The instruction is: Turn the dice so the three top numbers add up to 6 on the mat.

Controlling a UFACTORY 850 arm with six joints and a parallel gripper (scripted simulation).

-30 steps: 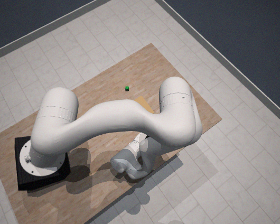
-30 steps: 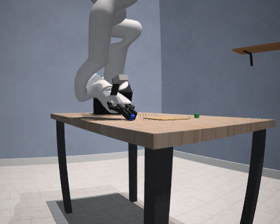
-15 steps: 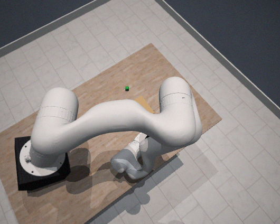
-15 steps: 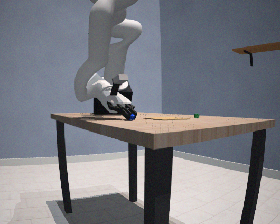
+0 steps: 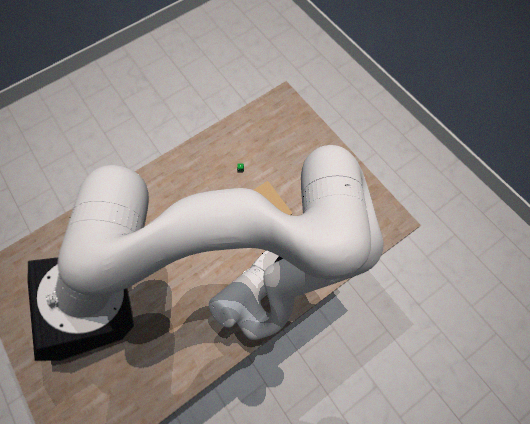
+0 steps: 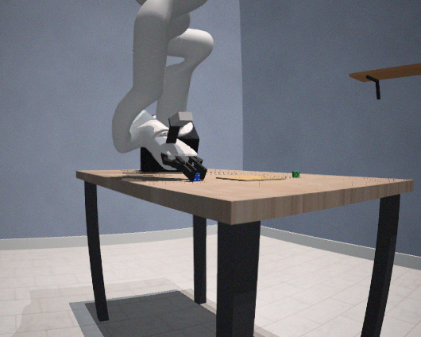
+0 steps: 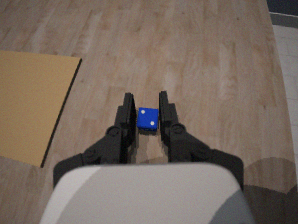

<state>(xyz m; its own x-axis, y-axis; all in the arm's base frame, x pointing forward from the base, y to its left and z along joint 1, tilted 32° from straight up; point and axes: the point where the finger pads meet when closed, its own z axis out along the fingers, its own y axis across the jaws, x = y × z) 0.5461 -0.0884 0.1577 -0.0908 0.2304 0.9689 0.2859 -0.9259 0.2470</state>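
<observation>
The blue die lies 1 cm below my hand. Round my hand: black die (5 cm behind, 3 cm to the left, 1 cm below); tan mat (17 cm to the left, 2 cm below, 2 cm behind); green die (33 cm to the left, 2 cm behind, 1 cm below).
</observation>
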